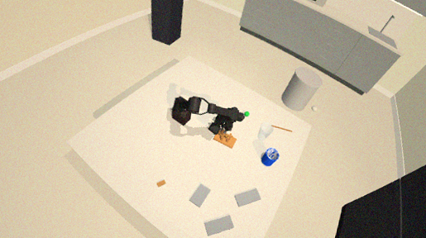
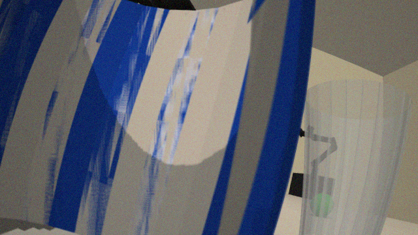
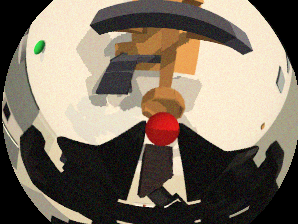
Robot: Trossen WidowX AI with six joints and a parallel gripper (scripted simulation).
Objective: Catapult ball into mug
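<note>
The red ball lies 1 cm above my gripper tip. Also, from my gripper tip: clear glass (33 cm ahead, 16 cm to the left, 4 cm below); green ball (29 cm to the left, 16 cm ahead, 6 cm below); wooden catapult (7 cm ahead, 2 cm below, 1 cm to the left).
</note>
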